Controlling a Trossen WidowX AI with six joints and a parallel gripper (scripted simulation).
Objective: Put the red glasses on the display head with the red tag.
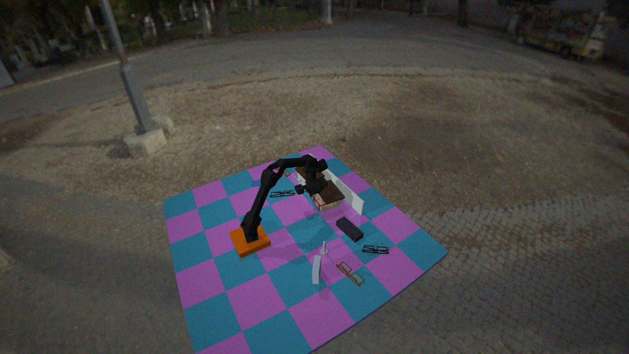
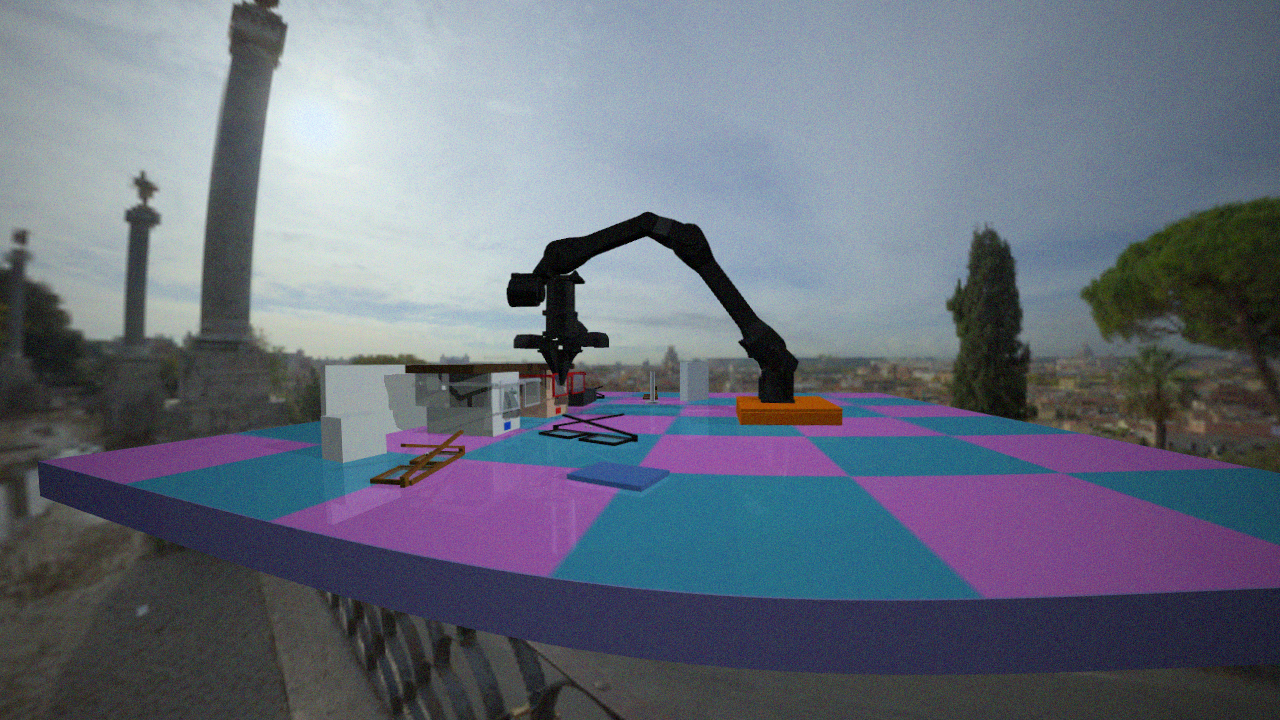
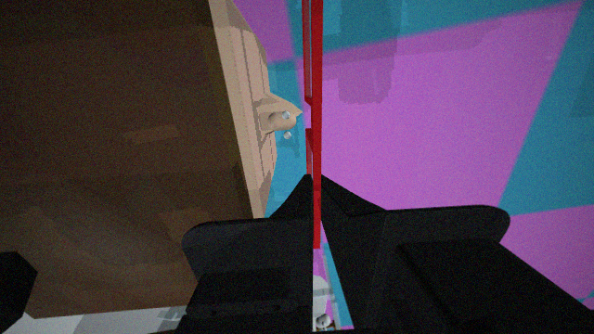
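Now: the skin-coloured head 7 cm ahead of my gripper tip, 4 cm to the right of it and 1 cm below it. From my gripper tip the other things lie so: pale translucent head: 18 cm to the left, 5 cm ahead, 1 cm below; black box: 29 cm to the right, 9 cm ahead, 5 cm below; white wall: 19 cm ahead, 8 cm to the left, 1 cm below.
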